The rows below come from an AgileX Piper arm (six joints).
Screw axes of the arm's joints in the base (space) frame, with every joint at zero. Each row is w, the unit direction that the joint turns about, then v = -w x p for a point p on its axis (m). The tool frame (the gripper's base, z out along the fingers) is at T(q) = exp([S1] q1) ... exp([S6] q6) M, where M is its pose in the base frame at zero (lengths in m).
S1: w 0 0 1 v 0 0 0
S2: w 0 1 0 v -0.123 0 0
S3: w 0 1 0 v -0.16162 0 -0.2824
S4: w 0.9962 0 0.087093 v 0 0.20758 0
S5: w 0 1 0 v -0.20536 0 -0.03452
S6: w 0.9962 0 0.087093 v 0 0.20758 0
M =
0.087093 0 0.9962 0.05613
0 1 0 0
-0.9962 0 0.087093 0.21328
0 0 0 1
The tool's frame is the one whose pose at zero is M.
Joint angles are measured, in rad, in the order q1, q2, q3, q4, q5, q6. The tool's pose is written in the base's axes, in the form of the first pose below.
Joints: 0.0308, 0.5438, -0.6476, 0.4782, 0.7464, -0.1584
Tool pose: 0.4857 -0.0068 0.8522 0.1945 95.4 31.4 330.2
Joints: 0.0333, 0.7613, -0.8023, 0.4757, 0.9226, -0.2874
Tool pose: 0.3938 -0.0838 0.8977 0.1792 129.6 37.6 342.7
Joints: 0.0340, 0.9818, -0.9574, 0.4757, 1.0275, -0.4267
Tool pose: 0.3291 -0.1572 0.9159 0.1679 174.1 41.6 350.8
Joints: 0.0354, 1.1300, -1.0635, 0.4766, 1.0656, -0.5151
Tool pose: 0.2998 -0.2005 0.9184 0.1626 208.7 43.9 352.2
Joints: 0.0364, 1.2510, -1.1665, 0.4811, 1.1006, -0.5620
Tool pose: 0.2799 -0.2256 0.9185 0.1647 238.5 46.2 354.1
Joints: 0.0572, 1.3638, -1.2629, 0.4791, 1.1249, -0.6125
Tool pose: 0.2636 -0.2608 0.9139 0.1651 266.4 53.2 352.5
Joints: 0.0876, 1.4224, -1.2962, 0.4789, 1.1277, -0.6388
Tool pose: 0.2503 -0.2852 0.9097 0.1686 279.6 62.6 345.8
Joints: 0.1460, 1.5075, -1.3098, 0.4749, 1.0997, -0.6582
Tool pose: 0.2257 -0.3121 0.9063 0.1738 296.8 81.1 325.3
